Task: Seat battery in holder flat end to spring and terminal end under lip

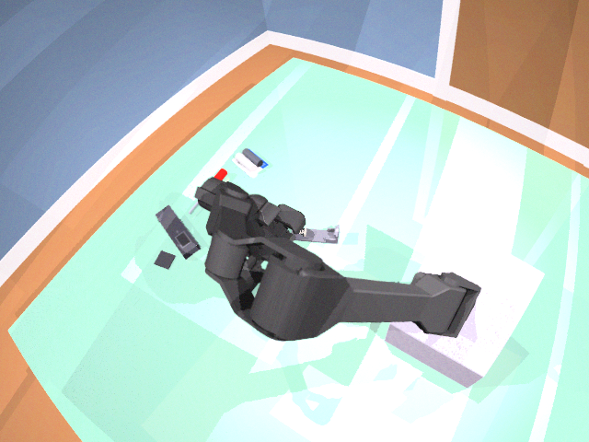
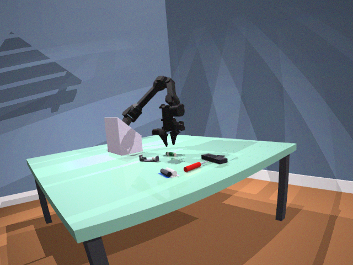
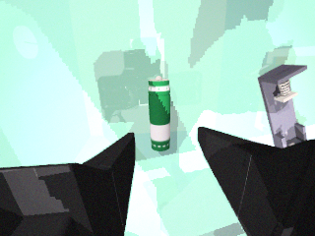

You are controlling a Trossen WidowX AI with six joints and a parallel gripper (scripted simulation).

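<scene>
My gripper tip is now 40 mm above the battery. The rest, counted from my gripper tip: flat black box: 280 mm ahead, 30 mm to the left, 40 mm below; red-handled screwdriver: 300 mm ahead, 90 mm to the right, 40 mm below; dark square: 250 mm ahead, 110 mm to the left, 50 mm below.
</scene>
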